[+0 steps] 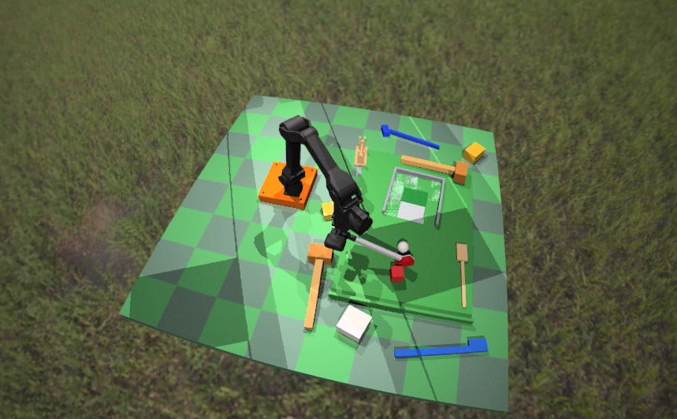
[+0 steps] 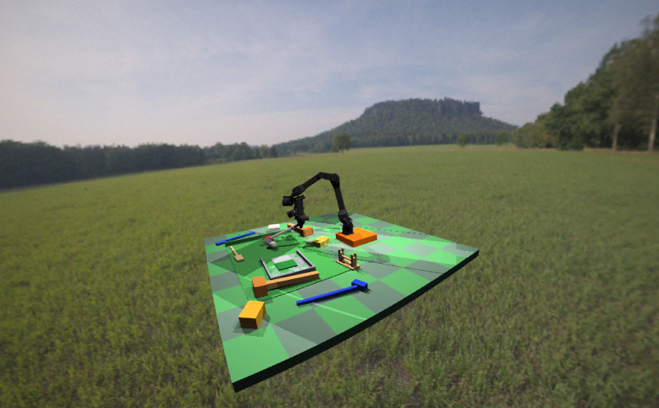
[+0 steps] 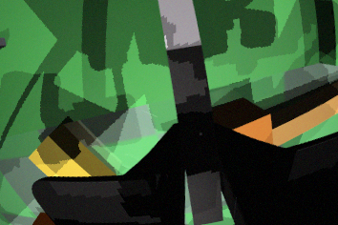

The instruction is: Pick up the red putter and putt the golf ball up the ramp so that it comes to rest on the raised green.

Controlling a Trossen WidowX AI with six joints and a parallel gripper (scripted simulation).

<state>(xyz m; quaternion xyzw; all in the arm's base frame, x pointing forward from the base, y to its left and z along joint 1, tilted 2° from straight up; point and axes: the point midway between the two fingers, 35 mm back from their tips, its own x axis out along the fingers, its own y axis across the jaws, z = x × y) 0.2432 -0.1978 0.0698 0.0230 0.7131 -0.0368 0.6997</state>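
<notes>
My gripper tip is now 120 mm short of the red putter. Also, from my gripper tip: white golf ball: 210 mm ahead, 50 mm to the left, 50 mm below; then red cube: 210 mm ahead, 60 mm to the right, 50 mm below; then white block: 100 mm ahead, 270 mm to the right, 50 mm below.
</notes>
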